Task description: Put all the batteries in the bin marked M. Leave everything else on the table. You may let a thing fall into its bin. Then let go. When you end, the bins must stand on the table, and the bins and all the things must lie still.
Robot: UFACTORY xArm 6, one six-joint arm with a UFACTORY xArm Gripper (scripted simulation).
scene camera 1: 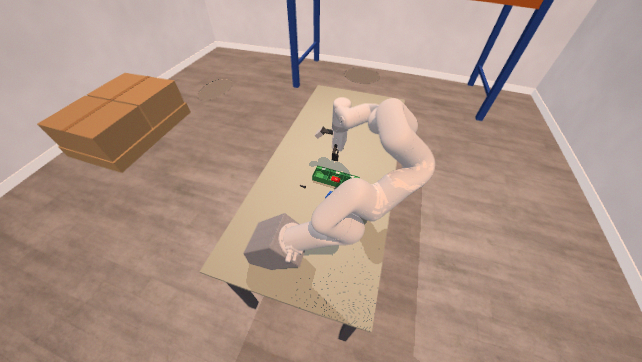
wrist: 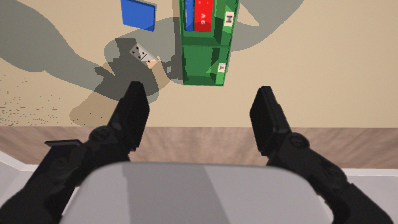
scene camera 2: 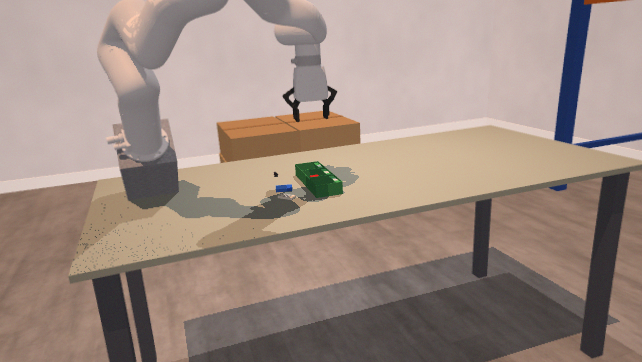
Observation:
In view: my gripper (scene camera 2: 311, 119) and a green bin (scene camera 2: 320, 186).
My gripper is seen too in the wrist view (wrist: 200, 97).

